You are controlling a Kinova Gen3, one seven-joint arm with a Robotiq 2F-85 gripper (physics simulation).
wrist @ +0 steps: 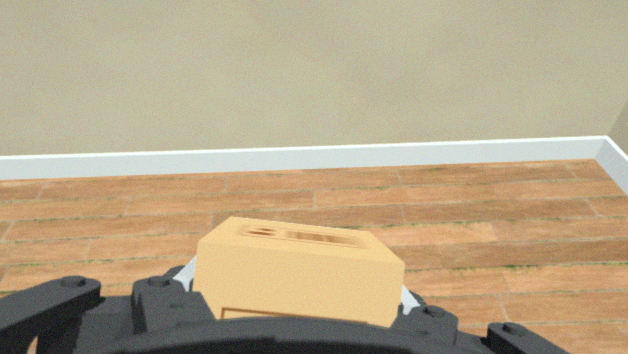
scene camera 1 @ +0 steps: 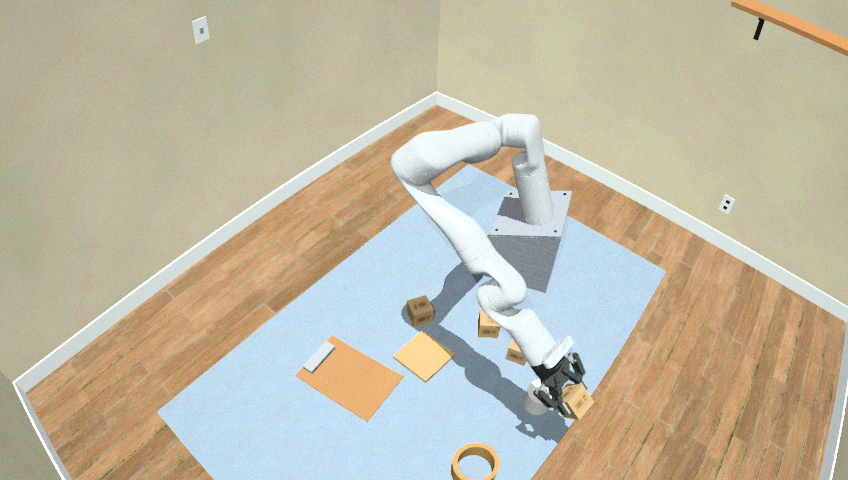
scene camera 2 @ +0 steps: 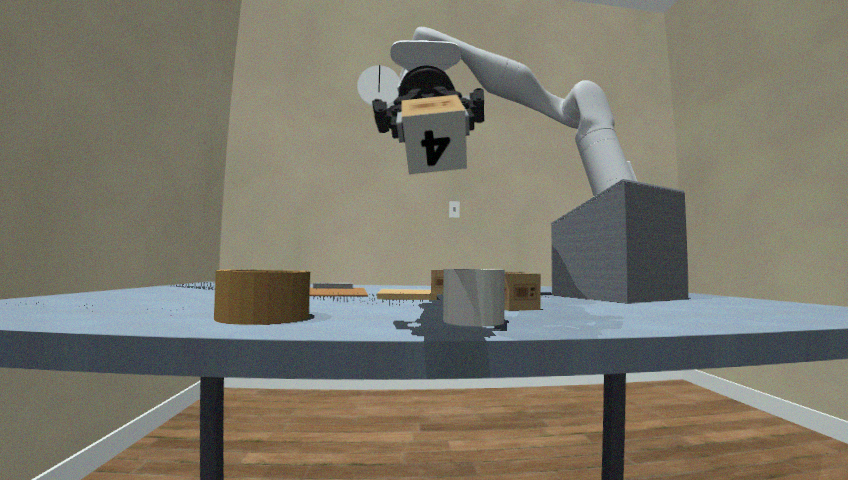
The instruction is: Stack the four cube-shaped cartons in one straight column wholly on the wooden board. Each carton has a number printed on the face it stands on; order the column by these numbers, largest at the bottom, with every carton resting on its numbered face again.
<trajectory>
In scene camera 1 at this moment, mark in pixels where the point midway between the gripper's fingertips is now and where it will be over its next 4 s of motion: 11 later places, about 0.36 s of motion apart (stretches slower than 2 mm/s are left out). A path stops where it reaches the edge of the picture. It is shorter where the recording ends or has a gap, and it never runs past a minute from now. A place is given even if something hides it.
My gripper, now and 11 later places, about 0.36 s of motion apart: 576, 404; 574, 403; 571, 405; 571, 404; 567, 406; 566, 406; 570, 403; 569, 403; 544, 388; 525, 366; 501, 351; 496, 366
</trajectory>
